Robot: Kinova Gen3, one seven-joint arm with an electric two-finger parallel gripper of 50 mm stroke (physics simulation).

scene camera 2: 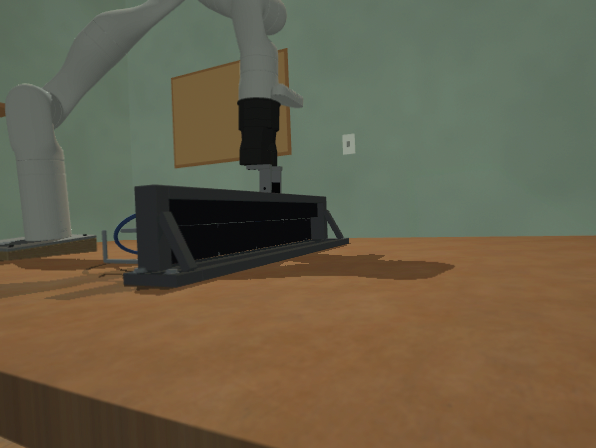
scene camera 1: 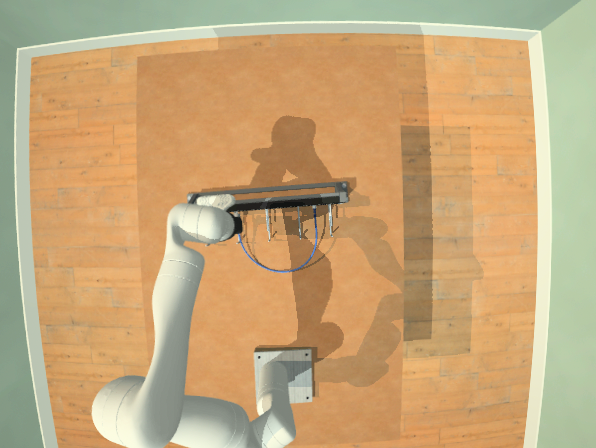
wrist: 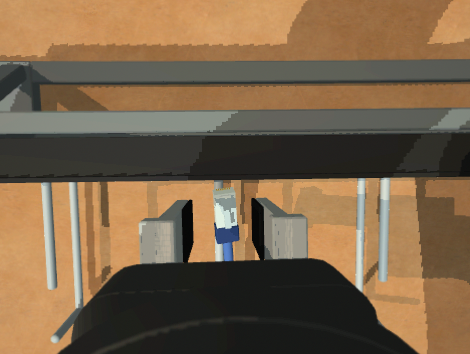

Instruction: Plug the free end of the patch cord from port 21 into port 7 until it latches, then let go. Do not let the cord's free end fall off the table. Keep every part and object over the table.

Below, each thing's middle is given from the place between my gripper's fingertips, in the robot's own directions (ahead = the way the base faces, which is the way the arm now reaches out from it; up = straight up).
Now: hand 30 mm above the white plug with blue boot (wrist: 226, 227).
